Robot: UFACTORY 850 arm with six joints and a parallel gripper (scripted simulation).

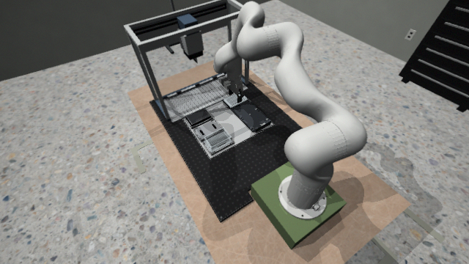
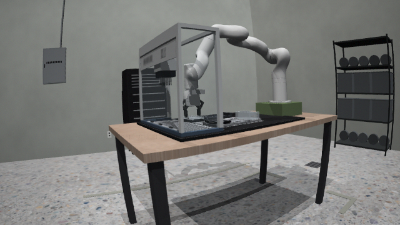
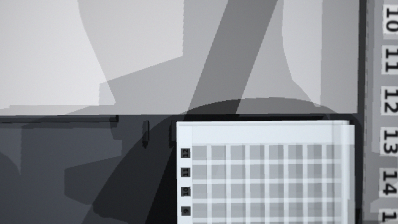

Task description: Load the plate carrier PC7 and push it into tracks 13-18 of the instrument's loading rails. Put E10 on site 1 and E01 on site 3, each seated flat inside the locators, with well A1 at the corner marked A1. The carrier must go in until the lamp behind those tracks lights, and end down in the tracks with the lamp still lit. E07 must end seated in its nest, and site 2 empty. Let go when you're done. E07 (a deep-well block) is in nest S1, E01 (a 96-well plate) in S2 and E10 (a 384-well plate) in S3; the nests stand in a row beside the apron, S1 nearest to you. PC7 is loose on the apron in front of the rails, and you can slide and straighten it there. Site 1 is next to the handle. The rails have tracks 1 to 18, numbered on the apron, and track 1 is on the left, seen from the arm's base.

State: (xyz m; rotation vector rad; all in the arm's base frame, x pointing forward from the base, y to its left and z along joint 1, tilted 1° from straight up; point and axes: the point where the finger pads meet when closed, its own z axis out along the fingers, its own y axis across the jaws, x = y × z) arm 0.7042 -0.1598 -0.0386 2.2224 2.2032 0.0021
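Now: hand 20 mm above the 96-well plate E01. The rest, counted from my hand: nest S2: 110 mm behind, 260 mm to the left, 30 mm below; then dark plate carrier PC7: 110 mm behind, 20 mm below; then dark 384-well plate E10: 10 mm ahead, 260 mm to the left, 20 mm below.
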